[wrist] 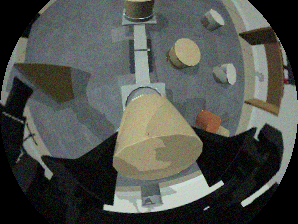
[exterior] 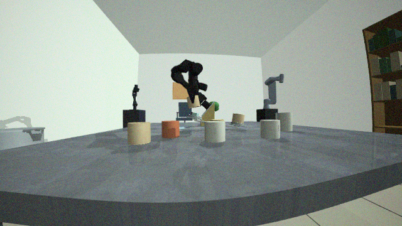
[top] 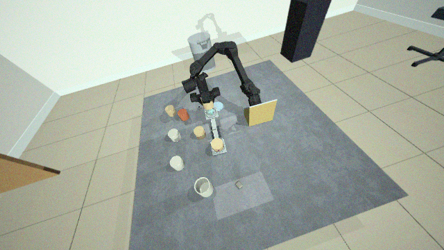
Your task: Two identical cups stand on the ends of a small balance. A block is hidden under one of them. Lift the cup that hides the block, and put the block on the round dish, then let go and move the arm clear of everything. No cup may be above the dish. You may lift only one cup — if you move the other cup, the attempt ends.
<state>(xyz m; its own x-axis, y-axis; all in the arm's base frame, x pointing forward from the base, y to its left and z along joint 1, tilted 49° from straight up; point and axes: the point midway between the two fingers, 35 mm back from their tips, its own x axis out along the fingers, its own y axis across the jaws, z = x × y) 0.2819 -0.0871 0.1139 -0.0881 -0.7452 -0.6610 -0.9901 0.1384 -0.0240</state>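
Now: the teal block 70 mm below my gripper tip and 10 mm to the left of it. From my gripper tip the other things lie so: orange cup: 220 mm ahead, 120 mm below, 110 mm to the right; then pale blue round dish: 150 mm below, 100 mm to the right, 70 mm behind; then grey piece: 510 mm to the left, 150 mm below, 10 mm behind.
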